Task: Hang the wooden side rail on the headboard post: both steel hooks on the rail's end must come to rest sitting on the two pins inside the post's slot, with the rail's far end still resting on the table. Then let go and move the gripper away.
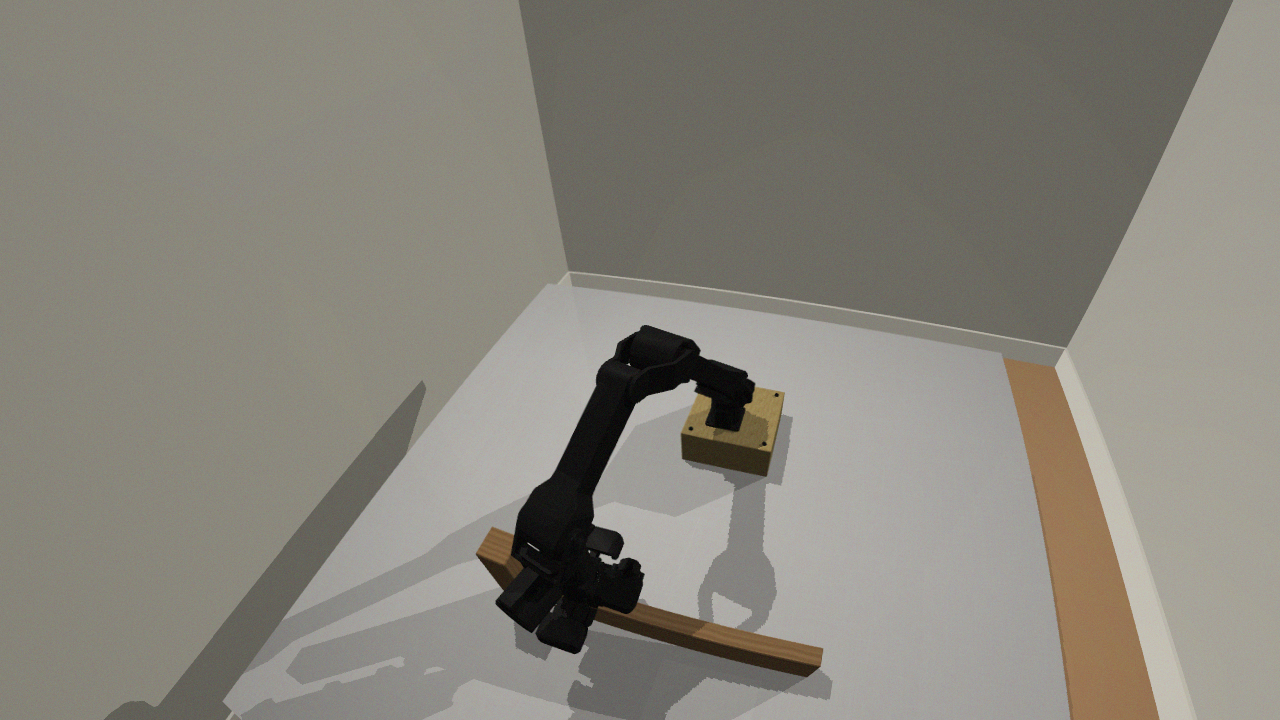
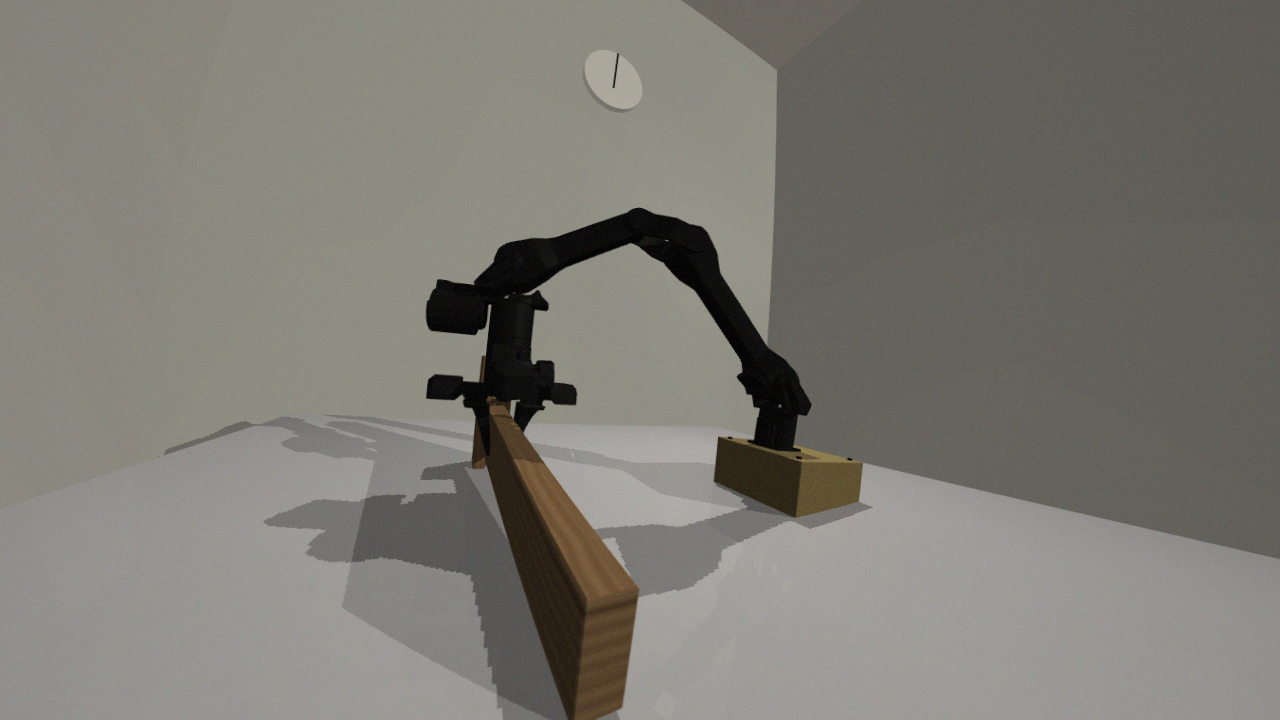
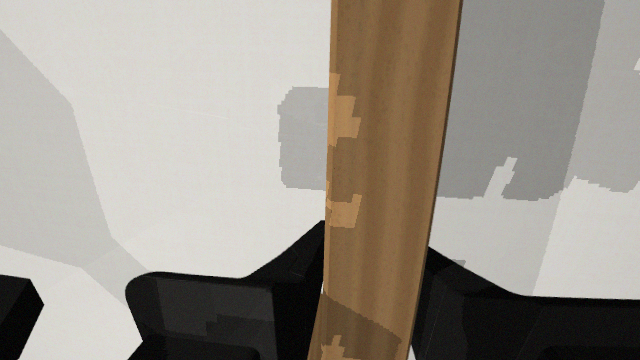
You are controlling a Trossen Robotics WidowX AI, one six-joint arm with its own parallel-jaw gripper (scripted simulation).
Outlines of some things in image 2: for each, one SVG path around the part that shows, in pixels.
My gripper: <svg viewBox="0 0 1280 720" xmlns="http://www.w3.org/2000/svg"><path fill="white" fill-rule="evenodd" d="M531 340L507 336L489 336L483 382L463 381L462 376L434 374L428 380L426 399L455 400L463 395L464 406L466 408L473 408L487 456L490 453L490 405L486 402L488 396L494 396L500 402L520 400L515 403L514 421L522 432L524 432L536 412L544 410L545 406L542 405L542 401L552 401L555 405L576 405L577 393L574 386L565 383L554 383L555 365L551 360L537 360L536 364L532 364Z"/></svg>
A wooden side rail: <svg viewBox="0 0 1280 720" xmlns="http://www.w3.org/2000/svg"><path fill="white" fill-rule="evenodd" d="M493 403L493 405L489 406L490 453L489 456L486 455L483 444L483 454L533 621L536 624L542 647L568 720L596 720L621 709L623 705L639 588L607 546L605 546L594 528L579 511L552 472L547 468L505 406Z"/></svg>
